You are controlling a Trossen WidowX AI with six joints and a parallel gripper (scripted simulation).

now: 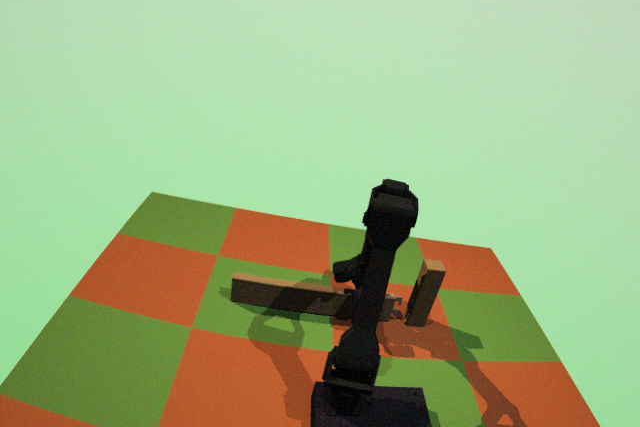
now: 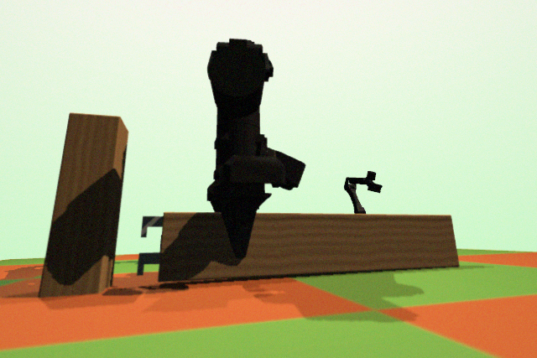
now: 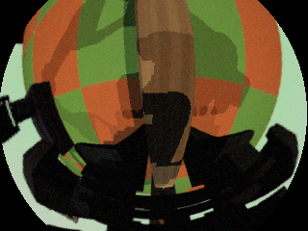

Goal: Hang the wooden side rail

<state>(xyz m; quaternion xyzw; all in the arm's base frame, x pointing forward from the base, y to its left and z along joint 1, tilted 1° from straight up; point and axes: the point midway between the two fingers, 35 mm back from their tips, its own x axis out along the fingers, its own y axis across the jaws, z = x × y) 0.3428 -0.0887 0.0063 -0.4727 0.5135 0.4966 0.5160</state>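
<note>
My gripper tip is 16 cm to the left of the headboard post, 6 cm below it and 1 cm past it.
</note>
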